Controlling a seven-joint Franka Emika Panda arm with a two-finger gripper.
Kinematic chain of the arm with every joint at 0, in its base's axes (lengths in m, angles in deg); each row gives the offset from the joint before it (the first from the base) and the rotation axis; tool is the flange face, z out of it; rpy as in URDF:
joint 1: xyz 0 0 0.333 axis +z
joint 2: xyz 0 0 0 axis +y
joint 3: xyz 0 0 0.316 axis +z
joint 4: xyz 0.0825 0 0 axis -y
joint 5: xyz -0.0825 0 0.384 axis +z
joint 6: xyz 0 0 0 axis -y
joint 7: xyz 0.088 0 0 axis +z
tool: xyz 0 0 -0.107 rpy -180 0 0
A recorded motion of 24 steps. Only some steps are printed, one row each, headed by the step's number.
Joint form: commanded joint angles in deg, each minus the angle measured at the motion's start. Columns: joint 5, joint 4, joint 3, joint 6, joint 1, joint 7, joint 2.
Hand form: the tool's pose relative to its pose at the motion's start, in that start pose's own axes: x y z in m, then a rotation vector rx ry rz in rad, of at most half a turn. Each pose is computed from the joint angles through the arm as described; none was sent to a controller.
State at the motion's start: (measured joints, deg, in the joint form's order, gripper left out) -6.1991 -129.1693 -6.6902 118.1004 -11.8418 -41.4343 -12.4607
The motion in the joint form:
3: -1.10 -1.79 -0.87 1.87 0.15 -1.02 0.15
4: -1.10 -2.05 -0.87 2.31 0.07 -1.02 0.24
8: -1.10 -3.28 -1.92 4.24 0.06 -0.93 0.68
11: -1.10 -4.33 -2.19 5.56 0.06 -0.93 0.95
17: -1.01 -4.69 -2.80 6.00 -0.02 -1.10 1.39
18: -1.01 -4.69 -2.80 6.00 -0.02 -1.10 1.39
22: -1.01 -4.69 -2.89 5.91 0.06 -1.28 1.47
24: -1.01 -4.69 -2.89 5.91 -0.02 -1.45 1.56
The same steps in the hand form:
3: 0.0009 0.0063 0.0134 -0.0105 0.0065 0.0173
4: 0.0010 0.0066 0.0156 -0.0094 0.0075 0.0180
8: 0.0047 0.0131 0.0270 -0.0042 0.0070 0.0316
11: 0.0040 0.0150 0.0357 -0.0030 0.0057 0.0339
17: 0.0067 0.0192 0.0421 -0.0056 -0.0016 0.0483
18: 0.0067 0.0192 0.0421 -0.0056 -0.0016 0.0483
22: 0.0066 0.0193 0.0429 -0.0075 -0.0040 0.0515
24: 0.0071 0.0197 0.0437 -0.0087 -0.0051 0.0558

